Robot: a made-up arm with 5 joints.
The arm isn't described. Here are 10 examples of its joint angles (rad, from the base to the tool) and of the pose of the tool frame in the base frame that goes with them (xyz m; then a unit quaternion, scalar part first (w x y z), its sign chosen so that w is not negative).
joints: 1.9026 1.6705 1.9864 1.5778 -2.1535
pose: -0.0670 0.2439 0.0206 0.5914 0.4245 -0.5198 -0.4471
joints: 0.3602 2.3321 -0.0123 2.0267 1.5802
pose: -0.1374 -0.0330 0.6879 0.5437 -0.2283 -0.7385 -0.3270
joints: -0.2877 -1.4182 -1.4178 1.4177 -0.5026
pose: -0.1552 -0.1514 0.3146 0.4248 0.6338 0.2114 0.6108
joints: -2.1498 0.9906 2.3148 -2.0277 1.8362
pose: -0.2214 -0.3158 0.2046 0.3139 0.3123 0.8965 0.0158
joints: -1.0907 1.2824 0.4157 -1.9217 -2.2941
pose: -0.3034 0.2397 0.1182 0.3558 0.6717 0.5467 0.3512
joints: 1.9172 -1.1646 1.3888 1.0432 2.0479
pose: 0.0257 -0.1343 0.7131 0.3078 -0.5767 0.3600 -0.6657
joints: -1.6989 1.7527 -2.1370 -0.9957 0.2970
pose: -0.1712 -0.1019 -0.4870 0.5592 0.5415 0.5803 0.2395
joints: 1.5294 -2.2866 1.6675 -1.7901 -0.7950
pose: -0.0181 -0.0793 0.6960 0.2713 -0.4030 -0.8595 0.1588
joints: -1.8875 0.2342 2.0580 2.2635 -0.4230
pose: 0.2741 -0.1448 0.0311 0.3234 0.2872 -0.4131 -0.8014
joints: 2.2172 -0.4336 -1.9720 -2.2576 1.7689
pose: -0.4167 -0.0293 -0.0701 0.8957 0.4240 0.1296 -0.0323
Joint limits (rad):
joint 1: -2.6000..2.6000
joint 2: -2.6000..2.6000
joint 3: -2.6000..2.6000
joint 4: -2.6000..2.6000
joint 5: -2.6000..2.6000
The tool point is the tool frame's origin. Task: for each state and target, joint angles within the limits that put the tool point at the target. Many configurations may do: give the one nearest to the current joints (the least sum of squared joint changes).
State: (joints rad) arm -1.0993 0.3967 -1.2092 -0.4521 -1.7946
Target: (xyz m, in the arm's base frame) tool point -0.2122 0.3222 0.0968
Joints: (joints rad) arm -0.6259 0.1922 -1.0853 -0.7512 -1.8434
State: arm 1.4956 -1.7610 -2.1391 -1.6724 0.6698
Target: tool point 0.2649 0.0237 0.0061
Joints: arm 1.5222 -1.8532 -2.1476 -1.7874 0.7059
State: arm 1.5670 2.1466 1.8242 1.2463 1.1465
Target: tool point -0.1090 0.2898 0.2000
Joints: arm 1.2947 2.2758 2.1166 1.4484 1.4581
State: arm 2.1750 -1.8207 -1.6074 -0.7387 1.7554
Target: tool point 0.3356 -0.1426 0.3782
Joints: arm 1.2580 -2.6000 -1.9089 -0.7562 1.5797
